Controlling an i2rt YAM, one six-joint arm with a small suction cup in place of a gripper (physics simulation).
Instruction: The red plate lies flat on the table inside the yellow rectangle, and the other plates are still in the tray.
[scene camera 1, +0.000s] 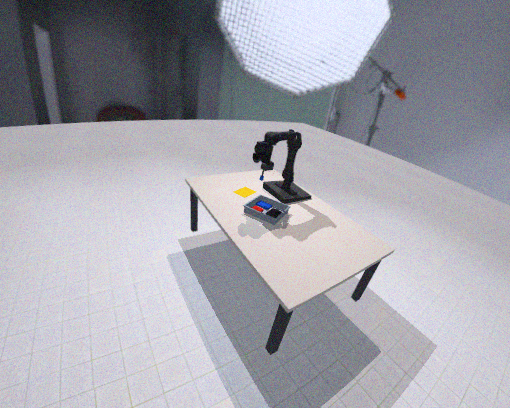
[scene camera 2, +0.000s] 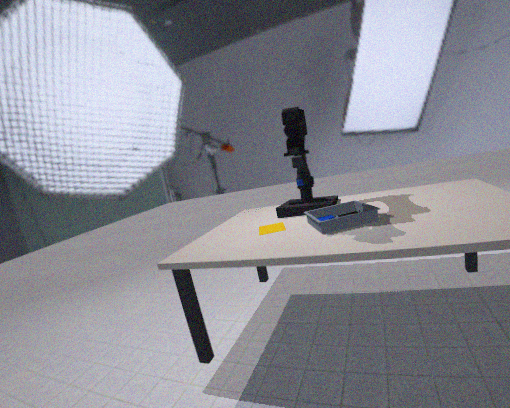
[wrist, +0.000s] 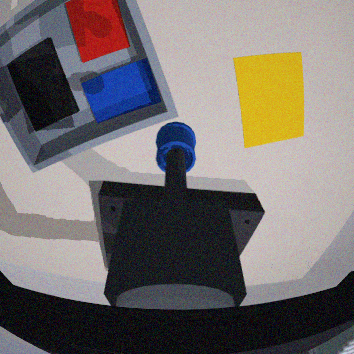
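Where they show: end effector, tool point: (scene camera 1: 261, 179) (scene camera 2: 300, 185) (wrist: 175, 139); arm's base, origin of the base link: (scene camera 1: 285, 188) (scene camera 2: 307, 202).
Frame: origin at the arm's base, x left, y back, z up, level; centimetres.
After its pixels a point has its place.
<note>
The red plate (scene camera 1: 257, 208) {z -2.8, x 9.9, y -37.6 cm} (wrist: 98, 29) {z -2.8, x 10.1, y -38.7 cm} lies in the grey tray (scene camera 1: 265, 218) {z -2.0, x 22.9, y -42.1 cm} (scene camera 2: 345, 222) {z -1.7, x 16.4, y -44.3 cm} (wrist: 172, 107) {z 0.9, x 0.5, y -28.0 cm}. The blue plate (scene camera 1: 264, 204) {z -2.7, x 8.1, y -29.5 cm} (scene camera 2: 326, 218) {z -2.7, x 9.3, y -30.2 cm} (wrist: 121, 91) {z -2.7, x 7.4, y -29.6 cm} and the black plate (scene camera 1: 274, 213) {z -2.8, x 20.3, y -31.4 cm} (wrist: 43, 85) {z -2.8, x 19.5, y -31.9 cm} also lie in the tray, apart from the red one. The red plate does not show in the scene camera 2 view. The yellow rectangle (scene camera 1: 245, 192) {z -4.0, x -14.8, y -28.5 cm} (scene camera 2: 272, 229) {z -4.0, x -14.9, y -30.6 cm} (wrist: 270, 100) {z -4.0, x -15.1, y -28.2 cm} is flat on the table, beside the tray, with no plate on it. My gripper, a blue suction cup (scene camera 1: 261, 178) (scene camera 2: 300, 183) (wrist: 176, 145), hangs above the table near the tray, open and holding nothing.
The arm's black base (scene camera 1: 299, 195) {z -0.9, x 12.5, y 3.4 cm} (scene camera 2: 287, 210) {z -0.6, x -9.8, y -10.8 cm} stands on the table (scene camera 1: 320, 260) {z -4.1, x 66.5, y -41.1 cm} (scene camera 2: 225, 252) {z -4.1, x -29.5, y -54.2 cm} behind the tray. The tray's raised walls stand around the plates. The arm's shadow falls on the table around the tray.
</note>
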